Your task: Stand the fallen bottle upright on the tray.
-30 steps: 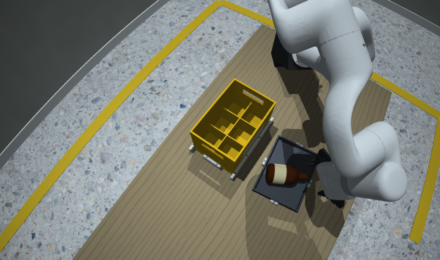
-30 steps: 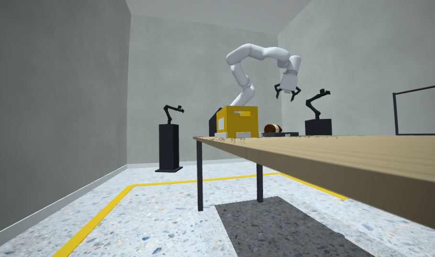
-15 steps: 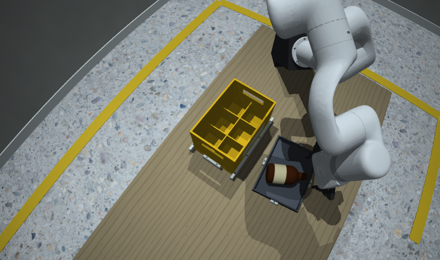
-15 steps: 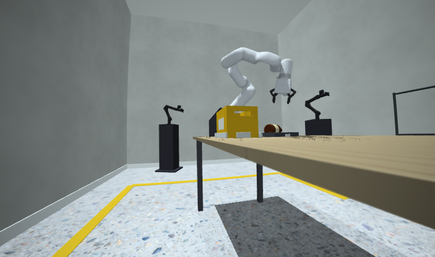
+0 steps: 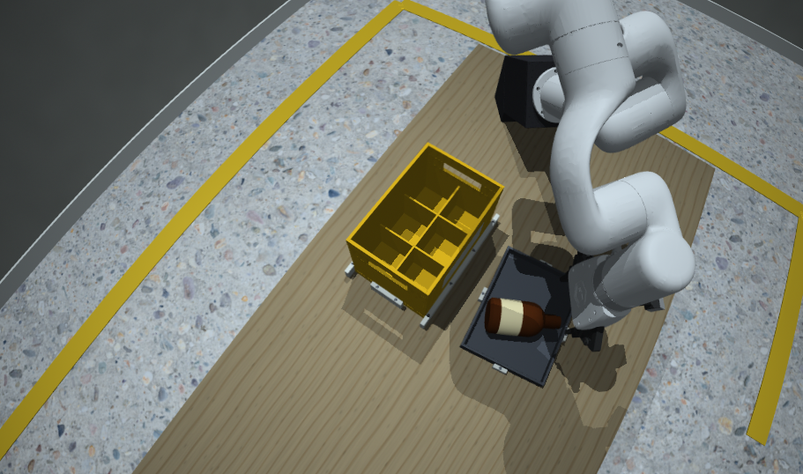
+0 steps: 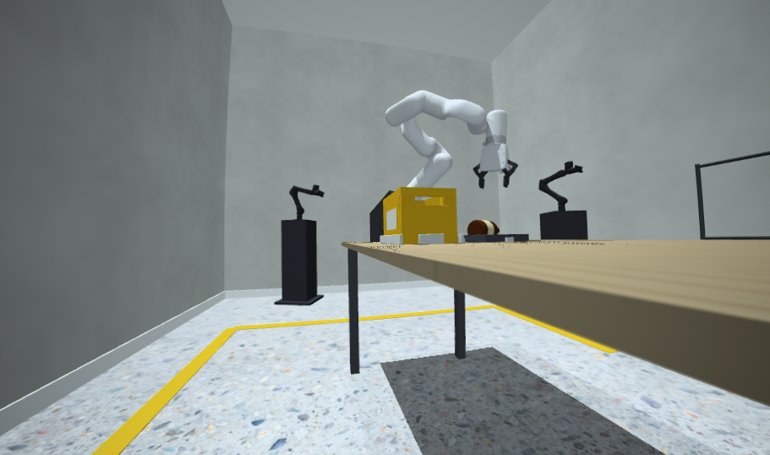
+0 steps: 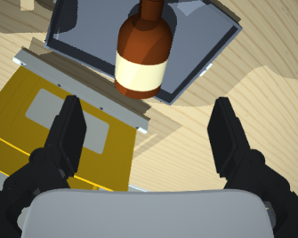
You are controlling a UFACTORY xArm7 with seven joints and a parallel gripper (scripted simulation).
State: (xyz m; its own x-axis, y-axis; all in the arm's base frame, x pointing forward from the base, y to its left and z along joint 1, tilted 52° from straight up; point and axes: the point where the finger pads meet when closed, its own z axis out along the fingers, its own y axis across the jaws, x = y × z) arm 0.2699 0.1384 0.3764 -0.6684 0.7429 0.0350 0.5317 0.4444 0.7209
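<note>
The brown bottle lies 2 cm ahead of my hand, 4 cm to the right of it and 17 cm below it. The rest, counted from my hand: dark grey tray: 5 cm to the right, 20 cm below; then yellow crate: 8 cm ahead, 30 cm to the right, 13 cm below.
</note>
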